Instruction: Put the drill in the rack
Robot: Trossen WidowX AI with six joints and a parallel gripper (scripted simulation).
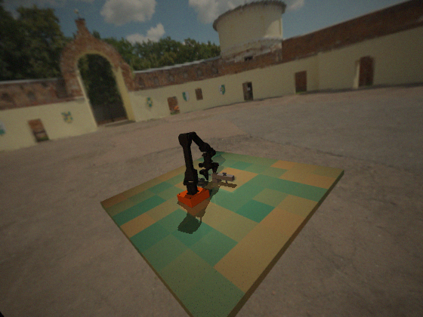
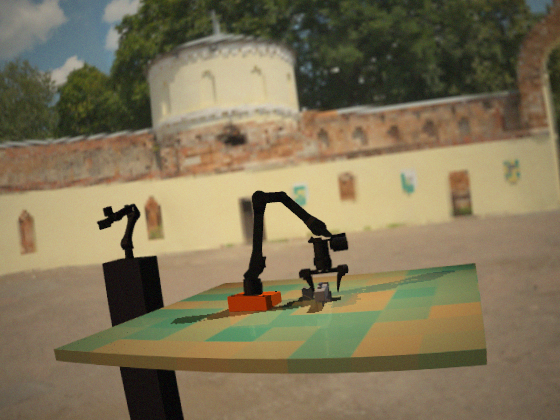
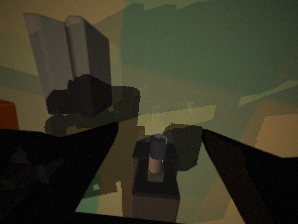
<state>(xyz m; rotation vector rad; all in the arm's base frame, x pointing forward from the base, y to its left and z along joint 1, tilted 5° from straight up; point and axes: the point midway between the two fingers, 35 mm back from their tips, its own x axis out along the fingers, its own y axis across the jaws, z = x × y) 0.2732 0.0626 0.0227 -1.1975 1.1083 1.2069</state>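
Right now my gripper tip is 6 cm to the left of the drill and 3 cm below it. Also, from my gripper tip: drill rack (8 cm behind, 5 cm to the left); then drill sleeve (11 cm to the right, 2 cm above); then key (14 cm to the right, 3 cm above).
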